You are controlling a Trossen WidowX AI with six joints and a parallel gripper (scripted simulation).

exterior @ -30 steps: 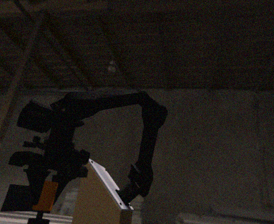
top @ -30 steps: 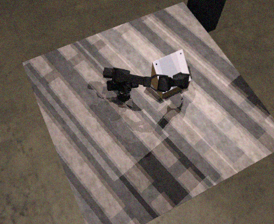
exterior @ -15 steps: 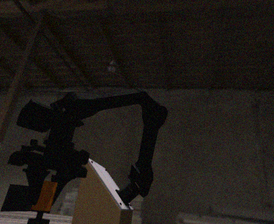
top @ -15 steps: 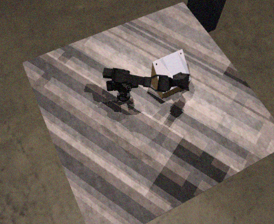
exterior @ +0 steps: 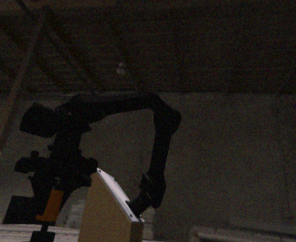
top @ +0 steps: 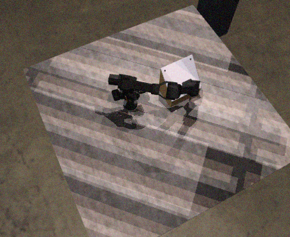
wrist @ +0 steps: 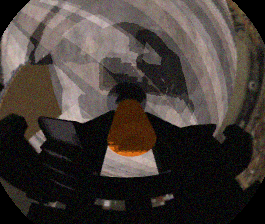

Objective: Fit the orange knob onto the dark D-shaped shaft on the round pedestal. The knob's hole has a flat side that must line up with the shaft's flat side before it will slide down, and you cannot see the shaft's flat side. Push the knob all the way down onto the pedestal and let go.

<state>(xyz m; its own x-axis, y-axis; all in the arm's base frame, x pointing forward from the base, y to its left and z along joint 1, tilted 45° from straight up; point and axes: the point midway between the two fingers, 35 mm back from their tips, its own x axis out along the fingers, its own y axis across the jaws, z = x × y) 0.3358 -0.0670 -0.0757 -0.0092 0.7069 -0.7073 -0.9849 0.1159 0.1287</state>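
Now: gripper tip 40 mm above the dark pedestal. From my gripper tip the other things lie so: orange knob: 20 mm above.
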